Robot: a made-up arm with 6 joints.
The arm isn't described. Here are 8 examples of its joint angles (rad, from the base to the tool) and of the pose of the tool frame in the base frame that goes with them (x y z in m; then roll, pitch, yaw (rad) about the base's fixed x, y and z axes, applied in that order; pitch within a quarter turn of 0, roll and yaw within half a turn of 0).
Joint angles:
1: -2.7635 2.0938 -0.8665 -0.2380 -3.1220 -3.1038
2: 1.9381 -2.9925 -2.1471 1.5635 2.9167 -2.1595
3: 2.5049 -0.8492 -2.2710 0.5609 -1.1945 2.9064
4: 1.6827 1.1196 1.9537 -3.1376 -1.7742 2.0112
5: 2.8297 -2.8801 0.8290 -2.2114 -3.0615 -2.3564
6: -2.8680 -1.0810 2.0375 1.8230 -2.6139 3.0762
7: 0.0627 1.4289 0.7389 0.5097 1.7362 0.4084
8: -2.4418 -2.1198 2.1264 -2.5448 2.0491 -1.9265
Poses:
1: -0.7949 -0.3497 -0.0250 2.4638 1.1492 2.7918
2: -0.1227 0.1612 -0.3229 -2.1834 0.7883 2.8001
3: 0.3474 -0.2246 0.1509 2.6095 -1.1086 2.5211
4: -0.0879 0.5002 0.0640 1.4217 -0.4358 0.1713
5: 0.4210 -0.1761 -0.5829 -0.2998 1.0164 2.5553
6: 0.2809 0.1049 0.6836 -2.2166 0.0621 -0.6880
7: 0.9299 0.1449 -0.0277 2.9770 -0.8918 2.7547
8: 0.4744 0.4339 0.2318 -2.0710 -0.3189 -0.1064
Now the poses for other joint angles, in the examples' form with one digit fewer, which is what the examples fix.
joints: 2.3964 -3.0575 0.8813 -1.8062 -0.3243 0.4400
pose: 0.327 -0.392 -0.762 2.070 -0.012 0.458
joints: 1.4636 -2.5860 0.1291 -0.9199 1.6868 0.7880
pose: -0.012 -0.668 -0.646 -0.326 -1.051 2.945
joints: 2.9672 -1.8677 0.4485 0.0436 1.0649 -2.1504
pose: 1.073 -0.225 0.175 0.323 0.154 0.856
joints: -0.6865 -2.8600 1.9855 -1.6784 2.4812 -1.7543
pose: -0.373 0.255 -0.223 -2.449 0.762 2.507
